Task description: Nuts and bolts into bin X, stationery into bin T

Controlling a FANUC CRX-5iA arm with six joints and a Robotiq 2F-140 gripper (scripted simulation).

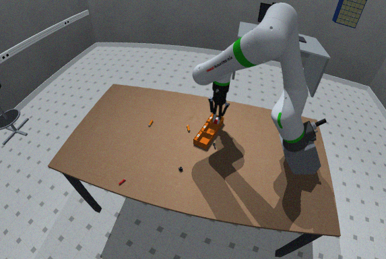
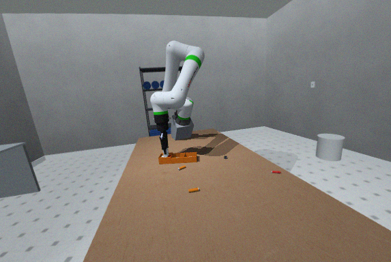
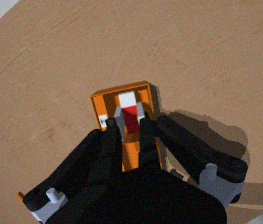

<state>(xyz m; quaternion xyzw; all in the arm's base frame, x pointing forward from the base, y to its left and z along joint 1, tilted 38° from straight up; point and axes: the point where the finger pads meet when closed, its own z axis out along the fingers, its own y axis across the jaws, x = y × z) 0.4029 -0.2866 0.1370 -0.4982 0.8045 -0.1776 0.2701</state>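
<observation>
My hand is 1 cm to the left of the white eraser and 3 cm above it. From my hand the other things lie so: orange bin tray (5 cm ahead, 7 cm to the left, 3 cm below); then red stick (50 cm ahead, 46 cm to the left, 5 cm below).
</observation>
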